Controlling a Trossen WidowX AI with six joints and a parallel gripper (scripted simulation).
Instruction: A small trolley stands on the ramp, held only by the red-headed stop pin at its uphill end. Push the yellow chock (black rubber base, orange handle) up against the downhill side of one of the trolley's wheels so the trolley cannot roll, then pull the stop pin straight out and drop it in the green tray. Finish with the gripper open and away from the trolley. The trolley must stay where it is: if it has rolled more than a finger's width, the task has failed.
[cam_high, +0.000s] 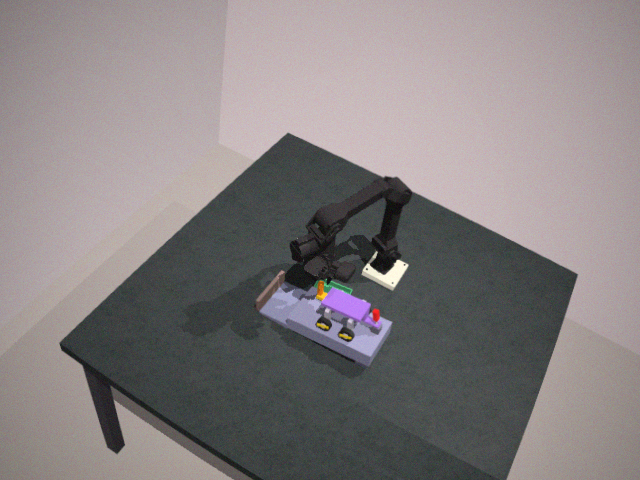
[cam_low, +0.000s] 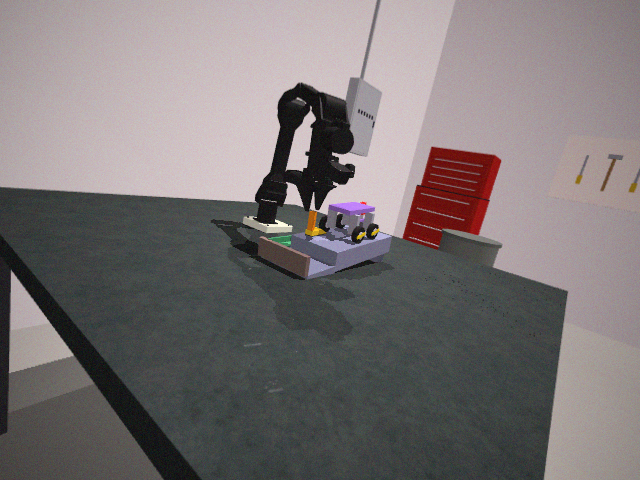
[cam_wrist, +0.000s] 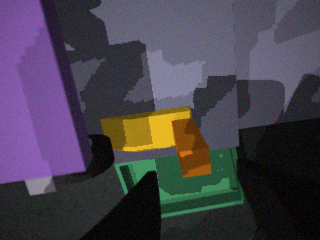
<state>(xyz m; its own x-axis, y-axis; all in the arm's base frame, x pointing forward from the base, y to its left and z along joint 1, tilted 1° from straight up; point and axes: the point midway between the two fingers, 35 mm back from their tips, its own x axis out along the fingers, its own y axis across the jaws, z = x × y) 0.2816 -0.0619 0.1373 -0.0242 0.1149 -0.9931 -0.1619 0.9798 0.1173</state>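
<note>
My gripper tip is now 40 mm above the yellow chock and 30 mm to the right of it. The rest, counted from my gripper tip: green tray (130 mm below, 70 mm behind); lavender ramp (110 mm to the left, 80 mm below, 40 mm ahead); trolley (120 mm to the left, 30 mm ahead, 20 mm below).
</note>
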